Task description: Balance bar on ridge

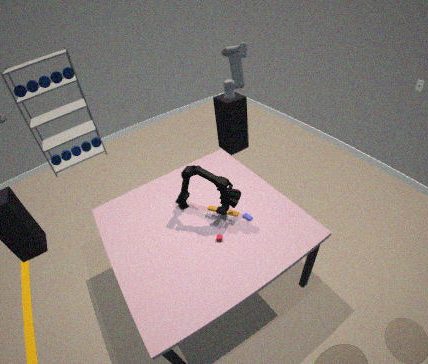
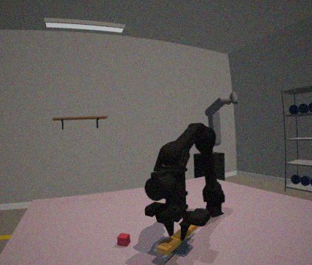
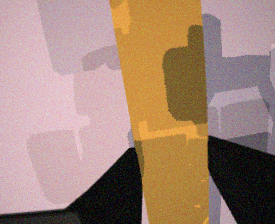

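The yellow bar lies 20 mm to the right of my gripper tip and 20 mm behind it. Also, from my gripper tip: red cube: 150 mm to the right, 130 mm ahead, 40 mm below; then blue block: 110 mm to the left, 90 mm ahead, 50 mm below.
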